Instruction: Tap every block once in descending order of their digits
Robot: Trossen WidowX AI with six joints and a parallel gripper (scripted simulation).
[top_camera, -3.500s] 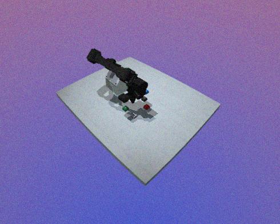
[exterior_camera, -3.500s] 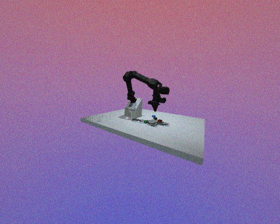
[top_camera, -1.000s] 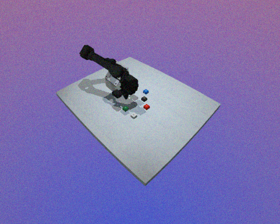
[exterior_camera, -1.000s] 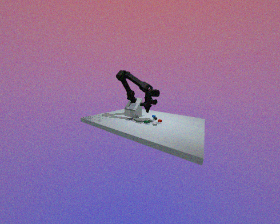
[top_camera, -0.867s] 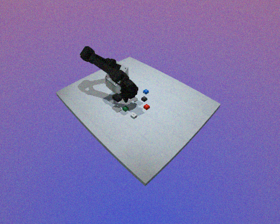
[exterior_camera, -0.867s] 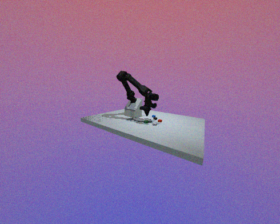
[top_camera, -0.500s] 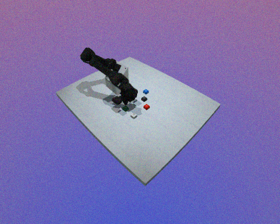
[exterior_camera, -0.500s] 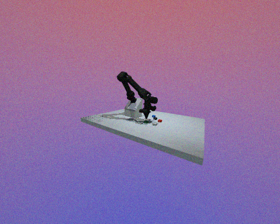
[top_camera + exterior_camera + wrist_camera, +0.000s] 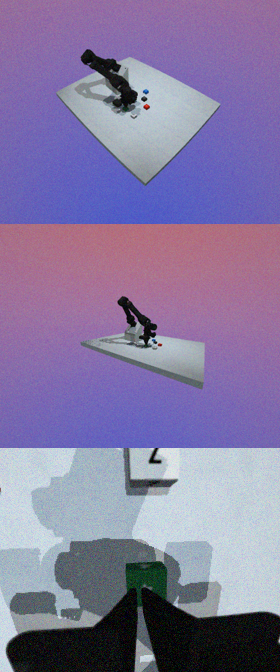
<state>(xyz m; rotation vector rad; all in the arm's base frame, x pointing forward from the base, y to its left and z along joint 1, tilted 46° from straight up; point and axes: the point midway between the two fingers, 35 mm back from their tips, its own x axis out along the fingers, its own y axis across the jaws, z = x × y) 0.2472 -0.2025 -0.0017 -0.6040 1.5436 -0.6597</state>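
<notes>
Now: gripper tip 1 cm to the left of the green block and 1 cm above it. Round my gripper tip: red block 10 cm ahead, 11 cm to the left, 1 cm below; then blue block 3 cm behind, 24 cm to the left, 1 cm below; then black block 2 cm ahead, 17 cm to the left, 1 cm below.
</notes>
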